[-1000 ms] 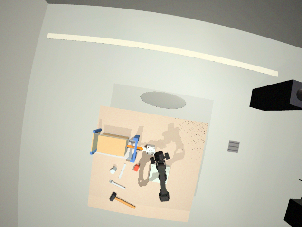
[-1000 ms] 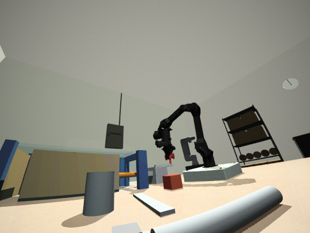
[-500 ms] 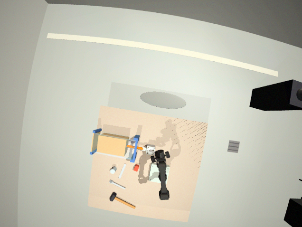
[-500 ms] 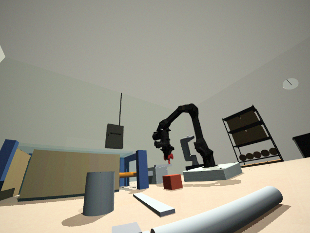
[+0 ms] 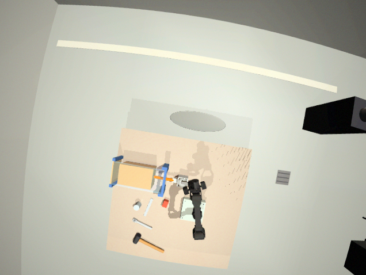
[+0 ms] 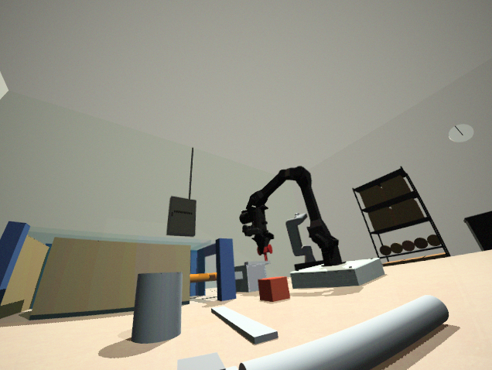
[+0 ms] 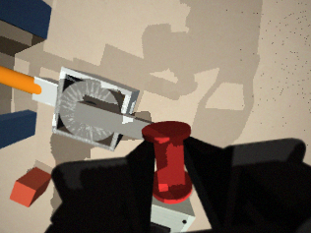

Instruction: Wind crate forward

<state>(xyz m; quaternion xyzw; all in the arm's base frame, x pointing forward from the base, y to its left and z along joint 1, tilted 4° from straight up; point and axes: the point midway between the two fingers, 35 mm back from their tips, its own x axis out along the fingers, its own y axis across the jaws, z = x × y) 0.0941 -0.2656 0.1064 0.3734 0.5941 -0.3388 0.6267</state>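
Right now the winch crank handle is 3 cm below my gripper tip, 3 cm ahead of it and 1 cm to the left of it. Also, from my gripper tip: winch 10 cm below, 8 cm ahead, 1 cm to the left; then blue frame 25 cm ahead, 3 cm to the left, 2 cm below; then red knob 1 cm to the left, 1 cm behind.
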